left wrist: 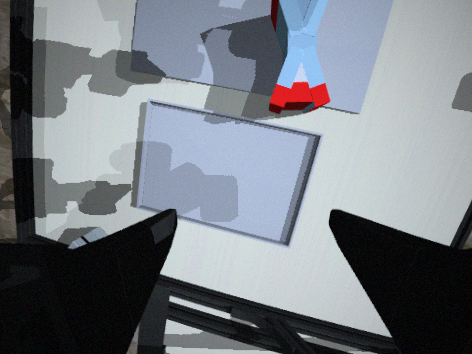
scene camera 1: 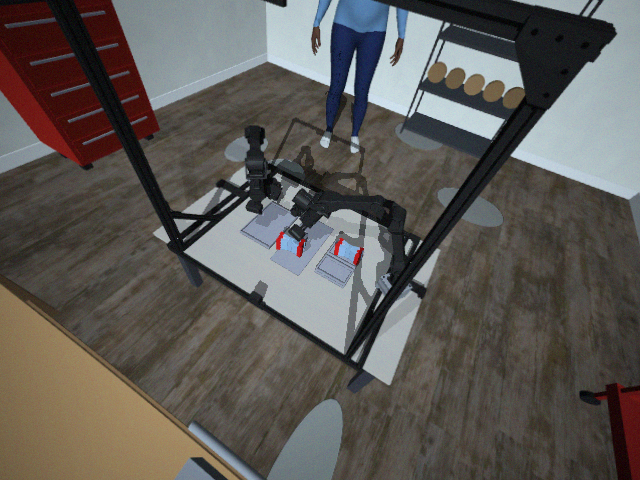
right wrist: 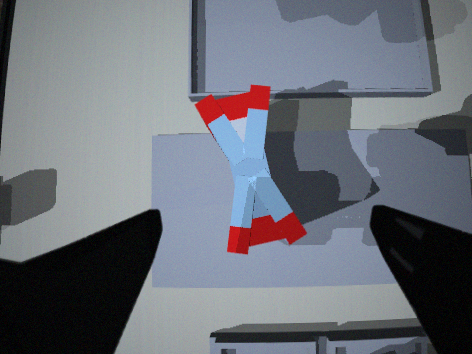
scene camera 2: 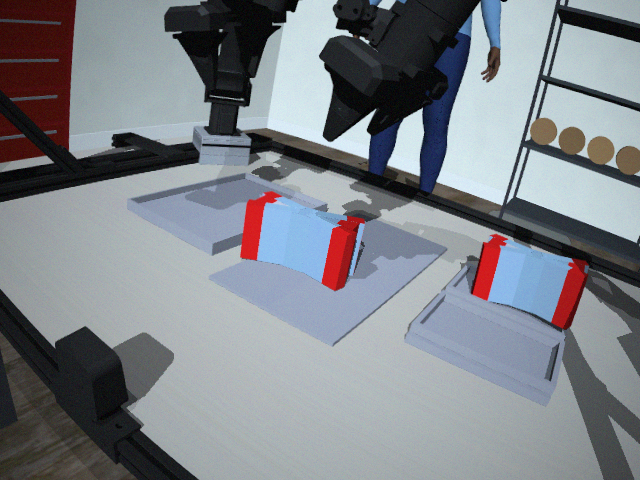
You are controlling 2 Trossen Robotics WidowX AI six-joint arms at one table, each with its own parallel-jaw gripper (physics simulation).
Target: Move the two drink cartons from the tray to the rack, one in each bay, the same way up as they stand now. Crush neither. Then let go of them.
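Places are measured from the left arm's base along level axes (x ahead, y left, z up), in centimetres.
Where they show: left gripper, between the fingertips: (left wrist: 253,216) (scene camera 1: 265,206) (scene camera 2: 232,83); right gripper, between the fingertips: (right wrist: 265,218) (scene camera 2: 349,136); left arm's base, origin of its link: (scene camera 2: 221,132).
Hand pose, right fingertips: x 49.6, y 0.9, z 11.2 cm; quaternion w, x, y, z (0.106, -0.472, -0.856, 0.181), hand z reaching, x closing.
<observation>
Each offset is from my right fingertips to the top centre of the thing. Level surfaces: height alone.
A light-blue carton with red ends {dx -2.5, dy -2.2, dz -9.6 cm} (scene camera 1: 290,244) (scene camera 2: 294,235) (left wrist: 300,47) (right wrist: 250,170) stands on the flat mat between tray and rack. The other carton {dx +12.4, dy +21.4, dz -8.0 cm} (scene camera 1: 348,251) (scene camera 2: 532,281) stands in the rack's back bay in scene camera 2; the front bay of the rack {dx +14.2, dy +16.3, dz -14.8 cm} (scene camera 1: 334,269) (scene camera 2: 475,365) (right wrist: 321,345) is bare. The low-walled tray {dx -20.5, dy -5.6, dz -15.2 cm} (scene camera 2: 170,227) (left wrist: 260,165) (right wrist: 310,60) holds no carton. My left gripper (scene camera 2: 229,85) (left wrist: 253,216) is open and empty, above the tray area. My right gripper (scene camera 2: 349,135) (right wrist: 265,218) is open and empty, above and behind the mat carton in scene camera 2.
The flat mat {dz -16.4 cm} (scene camera 1: 297,266) (scene camera 2: 320,320) (left wrist: 355,55) (right wrist: 185,250) lies between tray and rack. A dark frame surrounds the table, with a black block (scene camera 2: 90,372) at the near edge. A person (scene camera 1: 356,62) stands behind the table.
</observation>
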